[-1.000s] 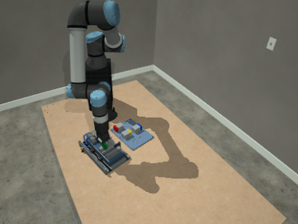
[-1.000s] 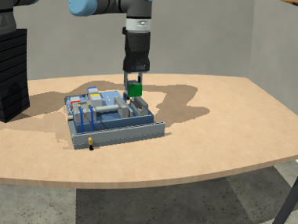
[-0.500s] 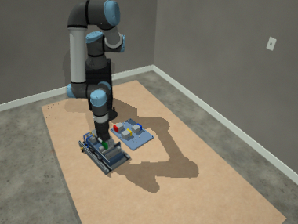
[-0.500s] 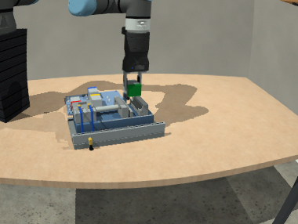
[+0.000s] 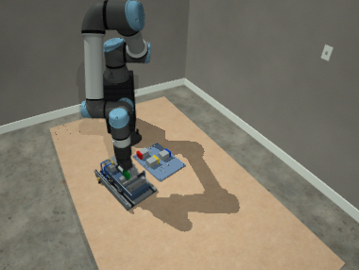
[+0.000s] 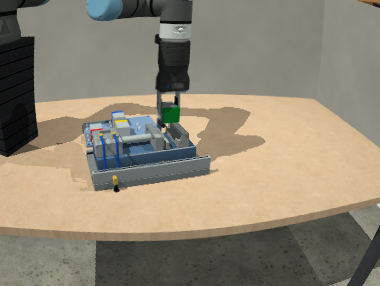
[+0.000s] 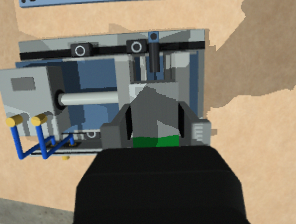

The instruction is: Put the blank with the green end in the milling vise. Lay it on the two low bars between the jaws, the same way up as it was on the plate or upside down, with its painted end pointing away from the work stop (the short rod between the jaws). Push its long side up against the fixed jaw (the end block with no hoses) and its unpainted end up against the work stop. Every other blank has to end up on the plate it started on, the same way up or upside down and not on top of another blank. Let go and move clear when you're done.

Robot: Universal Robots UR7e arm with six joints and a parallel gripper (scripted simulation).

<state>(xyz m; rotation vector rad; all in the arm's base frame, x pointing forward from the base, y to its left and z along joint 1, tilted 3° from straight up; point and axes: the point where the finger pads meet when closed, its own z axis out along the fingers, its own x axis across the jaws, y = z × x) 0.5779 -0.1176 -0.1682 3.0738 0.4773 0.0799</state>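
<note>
Right now my hand is 90 mm above the fixed jaw, 30 mm short of it and 20 mm to the right of it. The rest, counted from my hand: green-ended blank (20 mm below); then piston rod (80 mm below, 80 mm behind, 20 mm to the right); then work stop rod (70 mm below, 50 mm to the left, 10 mm behind).
</note>
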